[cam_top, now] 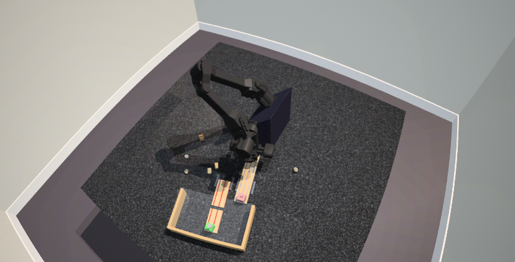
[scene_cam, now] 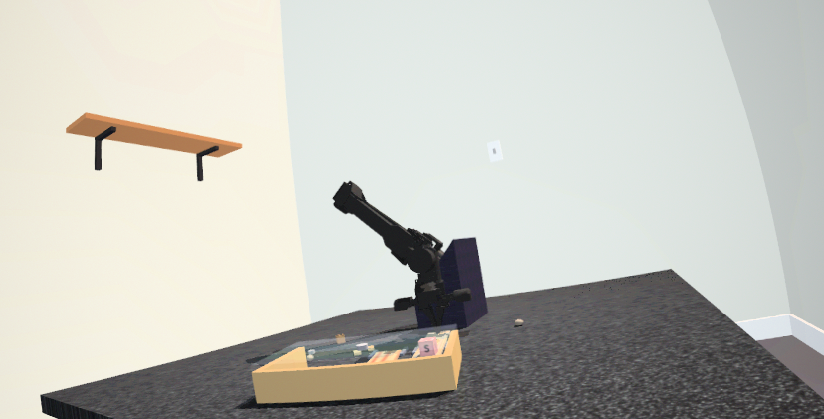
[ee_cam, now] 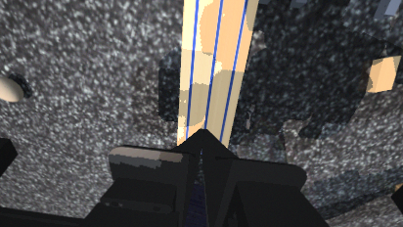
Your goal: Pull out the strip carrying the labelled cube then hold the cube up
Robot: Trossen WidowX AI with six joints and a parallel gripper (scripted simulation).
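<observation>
My gripper tip is now 90 mm short of the strip and 30 mm to the right of it.
</observation>
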